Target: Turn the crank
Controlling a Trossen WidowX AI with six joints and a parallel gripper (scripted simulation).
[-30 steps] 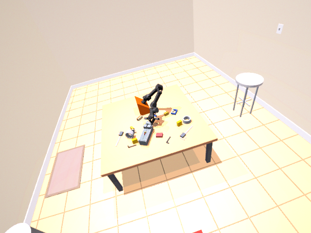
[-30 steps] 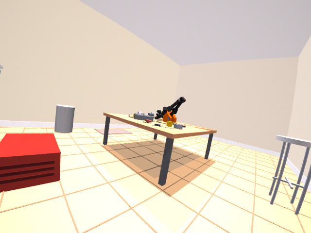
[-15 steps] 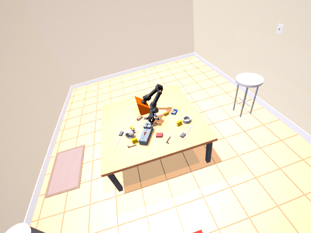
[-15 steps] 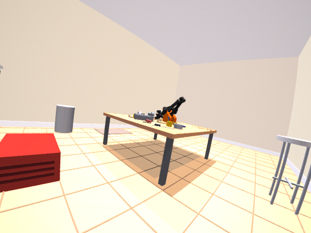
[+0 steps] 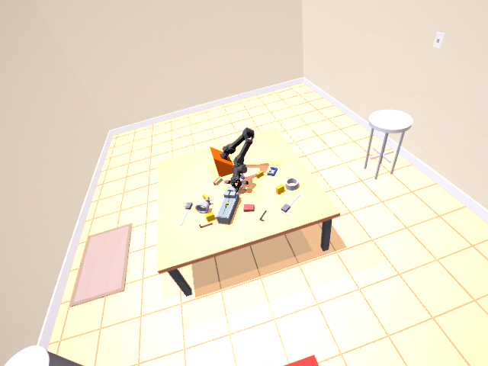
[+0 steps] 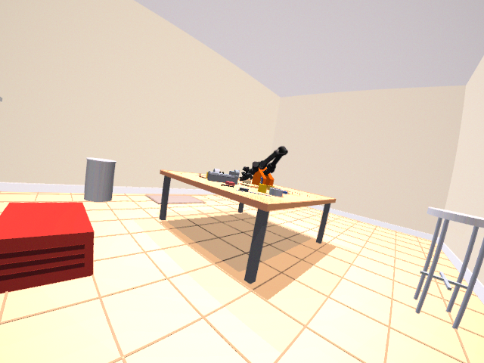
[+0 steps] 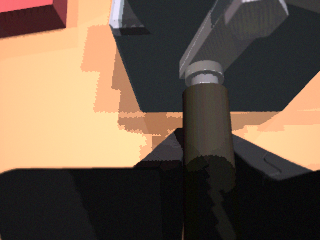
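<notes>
My gripper tip is now 2 cm past the dark crank handle, 1 cm to the right of it and 3 cm below it. The rest, counted from my gripper tip: red pointer 16 cm ahead, 11 cm to the right, 5 cm above; red block 18 cm ahead, 6 cm to the left, 2 cm below.
</notes>
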